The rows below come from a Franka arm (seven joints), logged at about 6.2 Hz.
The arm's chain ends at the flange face. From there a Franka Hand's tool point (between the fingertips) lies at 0.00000 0.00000 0.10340 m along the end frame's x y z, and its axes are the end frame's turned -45 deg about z.
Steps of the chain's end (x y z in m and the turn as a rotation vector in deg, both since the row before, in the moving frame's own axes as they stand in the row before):
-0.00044, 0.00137, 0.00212, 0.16, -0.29, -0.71
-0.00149, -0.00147, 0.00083, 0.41, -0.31, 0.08
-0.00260, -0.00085, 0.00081, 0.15, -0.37, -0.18
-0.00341, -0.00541, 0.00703, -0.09, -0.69, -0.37
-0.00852, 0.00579, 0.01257, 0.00, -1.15, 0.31
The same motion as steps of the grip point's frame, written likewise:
-0.00145, 0.00008, 0.00212, 0.32, -0.09, -0.71
0.00011, -0.00301, 0.00083, 0.51, 0.07, 0.08
-0.00152, -0.00310, 0.00081, 0.37, -0.16, -0.18
0.00042, -0.00700, 0.00702, 0.42, -0.55, -0.37
-0.01158, -0.00340, 0.01255, 0.81, -0.81, 0.31

